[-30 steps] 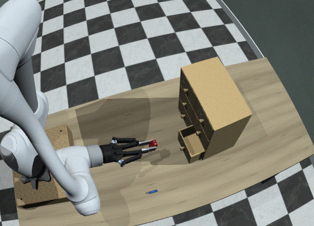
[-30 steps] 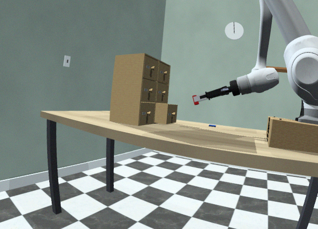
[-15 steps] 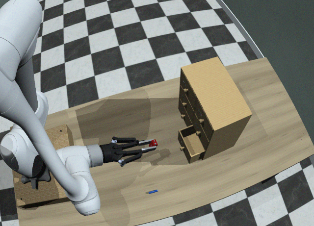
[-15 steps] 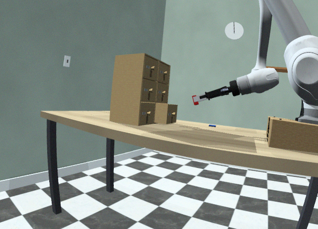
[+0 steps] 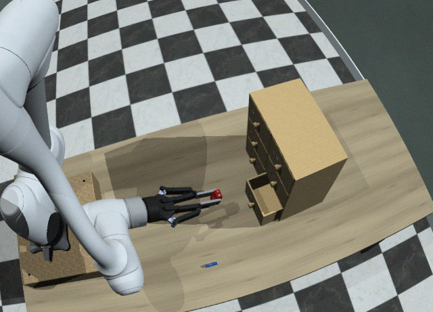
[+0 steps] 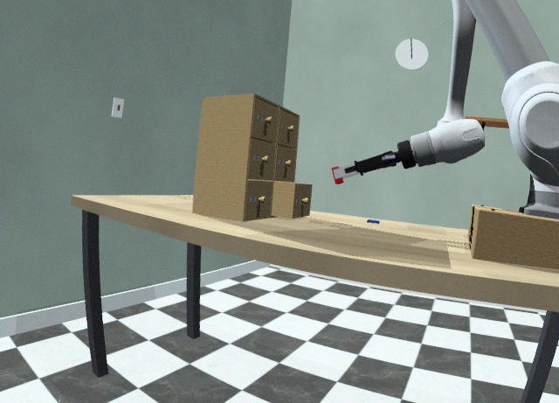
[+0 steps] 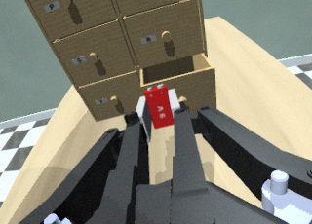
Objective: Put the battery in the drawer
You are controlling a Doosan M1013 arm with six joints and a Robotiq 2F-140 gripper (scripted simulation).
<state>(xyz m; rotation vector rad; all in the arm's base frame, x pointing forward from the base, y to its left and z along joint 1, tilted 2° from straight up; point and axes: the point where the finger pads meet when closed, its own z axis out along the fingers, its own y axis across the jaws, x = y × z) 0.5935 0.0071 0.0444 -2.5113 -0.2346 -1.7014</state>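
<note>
Now: the drawer 220 mm ahead of my hand, 120 mm below it and 10 mm to the left of it. The rest, counted from my hand: small blue object (180 mm to the right, 150 mm below, 30 mm behind); then red nine-volt battery (30 mm ahead, 10 mm to the left).
</note>
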